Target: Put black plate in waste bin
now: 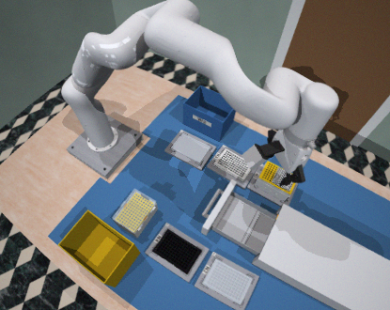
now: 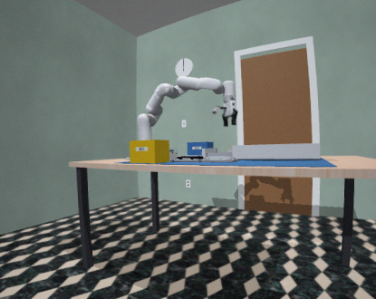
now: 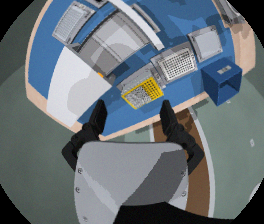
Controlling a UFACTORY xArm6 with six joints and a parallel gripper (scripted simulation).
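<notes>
Now: hand 80 mm past the black plate, 320 mm to the left of it and 210 mm above it. The rest, counted from my hand: cooler drawer: 30 mm ahead, 100 mm to the right, 200 mm below; blue bin: 360 mm behind, 150 mm to the left, 190 mm below; white plate: 100 mm ahead, 280 mm to the right, 210 mm below.
</notes>
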